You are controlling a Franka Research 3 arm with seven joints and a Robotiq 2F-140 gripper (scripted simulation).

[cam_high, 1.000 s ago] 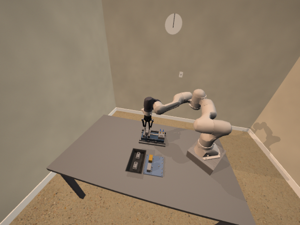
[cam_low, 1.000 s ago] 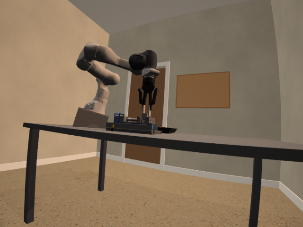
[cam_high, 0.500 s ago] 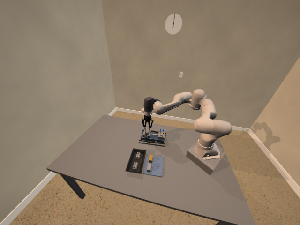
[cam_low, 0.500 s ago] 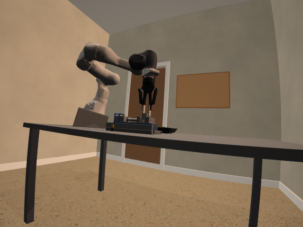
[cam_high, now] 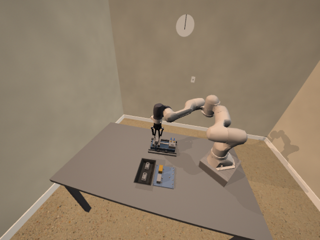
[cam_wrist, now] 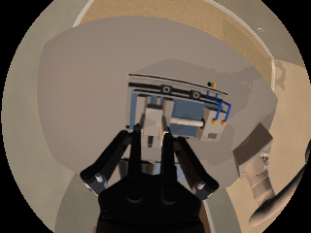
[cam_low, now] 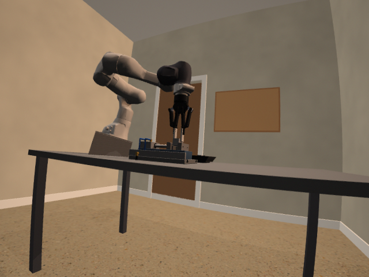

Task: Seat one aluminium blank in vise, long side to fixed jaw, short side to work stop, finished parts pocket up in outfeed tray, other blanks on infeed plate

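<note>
The vise lies 7 cm behind my hand, 1 cm to the left of it and 10 cm below it. The rest, counted from my hand: brass blank (8 cm behind, 28 cm to the left, 11 cm below).
</note>
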